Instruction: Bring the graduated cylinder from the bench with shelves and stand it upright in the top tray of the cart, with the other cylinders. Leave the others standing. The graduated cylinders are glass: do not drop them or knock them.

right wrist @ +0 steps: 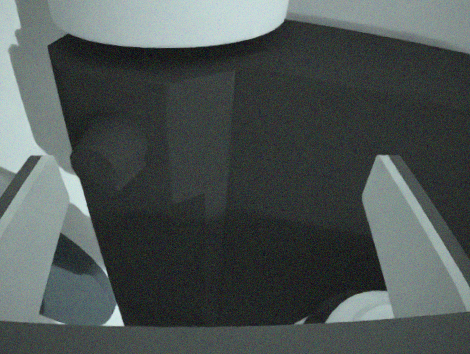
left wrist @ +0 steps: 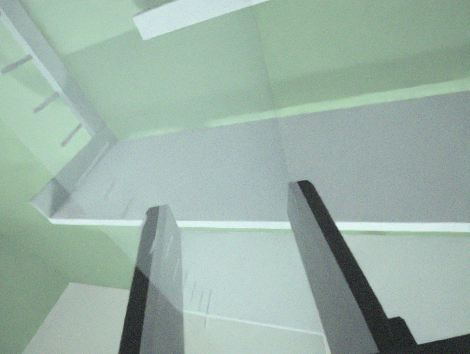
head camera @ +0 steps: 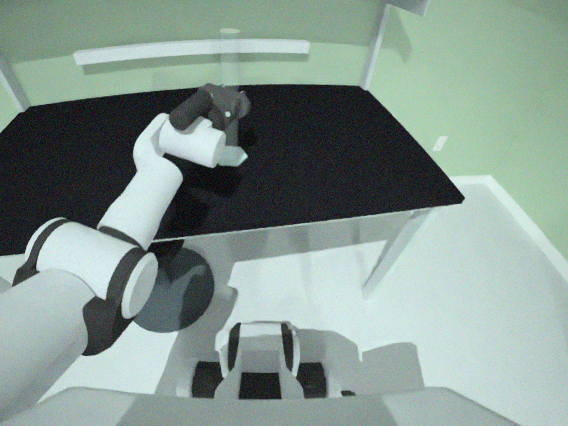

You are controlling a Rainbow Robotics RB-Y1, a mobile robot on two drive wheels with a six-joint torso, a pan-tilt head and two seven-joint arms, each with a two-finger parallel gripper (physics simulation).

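Frame: origin at the robot's base, x up, y back, z right, level; millimetres.
Seen in the pictures: left gripper, fingertip midpoint: (left wrist: 231, 208) (head camera: 233, 91); right gripper, fingertip midpoint: (right wrist: 216, 176).
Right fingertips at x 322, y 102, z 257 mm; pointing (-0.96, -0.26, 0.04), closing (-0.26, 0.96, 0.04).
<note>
A point is followed by its place in that frame.
The clear graduated cylinder (head camera: 230, 62) @[z -86, x 1038, y -472 mm] (left wrist: 240, 165) @[z -112, x 897, y -481 mm] stands upright at the black-topped bench (head camera: 320, 150) @[z 164, x 763, y -551 mm]; its pale hexagonal foot (head camera: 233, 156) @[z -90, x 779, y -478 mm] shows below my left gripper (head camera: 235, 102) (left wrist: 230, 195) @[z -89, x 949, y -522 mm]. The left gripper is shut on the cylinder's glass tube, with one finger on each side. The glass is faint in the left wrist view, where its right edge meets the right fingertip. Whether the foot touches the bench top is hard to tell. My right gripper (right wrist: 216, 176) @[z 257, x 322, y 102 mm] is open and empty, over a dark glossy surface. The cart and the other cylinders do not show.
A white shelf edge (head camera: 190, 48) @[z -302, x 937, y -942 mm] runs behind the bench, and a grey shelf board (left wrist: 380, 160) @[z -230, x 1201, y -814 mm] shows beyond the left fingers. Upright posts (head camera: 376, 47) @[z 444, x 963, y -1072 mm] stand at the bench's back corners. A round dark stool seat (head camera: 185, 295) (right wrist: 80, 295) is below the bench's front edge.
</note>
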